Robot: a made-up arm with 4 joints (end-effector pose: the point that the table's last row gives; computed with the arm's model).
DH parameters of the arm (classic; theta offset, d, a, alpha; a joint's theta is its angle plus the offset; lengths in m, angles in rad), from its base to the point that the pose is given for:
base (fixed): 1.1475 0 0.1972 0
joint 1: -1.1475 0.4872 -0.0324 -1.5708
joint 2: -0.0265 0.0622 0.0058 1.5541
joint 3: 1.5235 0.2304 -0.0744 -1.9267
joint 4: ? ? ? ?
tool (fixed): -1.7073 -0.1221 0 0
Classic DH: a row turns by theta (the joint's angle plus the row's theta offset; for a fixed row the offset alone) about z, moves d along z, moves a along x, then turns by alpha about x.
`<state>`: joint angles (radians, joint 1 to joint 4).
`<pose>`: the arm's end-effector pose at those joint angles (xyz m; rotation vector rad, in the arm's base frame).
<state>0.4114 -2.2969 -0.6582 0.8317</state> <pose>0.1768 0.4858 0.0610 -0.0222 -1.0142 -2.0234</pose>
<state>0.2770 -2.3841 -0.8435 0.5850</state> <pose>0.2226 0.5452 0.1286 0.2857 -1.1192 -2.0371</pose>
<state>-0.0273 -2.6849 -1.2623 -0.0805</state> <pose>0.3191 0.6187 0.3556 1.2252 -1.6368 -1.8951</pose>
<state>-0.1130 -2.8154 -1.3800 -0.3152</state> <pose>0.3222 0.6256 0.4311 1.5747 -1.8791 -1.7204</pose>
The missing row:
joint 4: 1.1187 0.5205 -0.0196 1.3359
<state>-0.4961 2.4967 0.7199 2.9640</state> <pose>0.2842 -0.1680 0.6406 -1.4618 -0.9220 1.9440</pose>
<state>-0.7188 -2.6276 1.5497 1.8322</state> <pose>-0.3306 -0.0476 0.3509 0.5482 0.4178 0.7286</pose>
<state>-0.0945 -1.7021 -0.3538 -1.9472</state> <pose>0.1632 0.4018 0.1086 0.9137 -2.2992 0.3207</pose>
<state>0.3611 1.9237 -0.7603 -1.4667</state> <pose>-0.0187 0.4934 0.8106 -0.8276 0.9239 -0.3245</pose>
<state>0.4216 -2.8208 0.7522 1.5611</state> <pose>0.4123 -0.0480 0.2326 0.1991 0.8409 2.5274</pose>
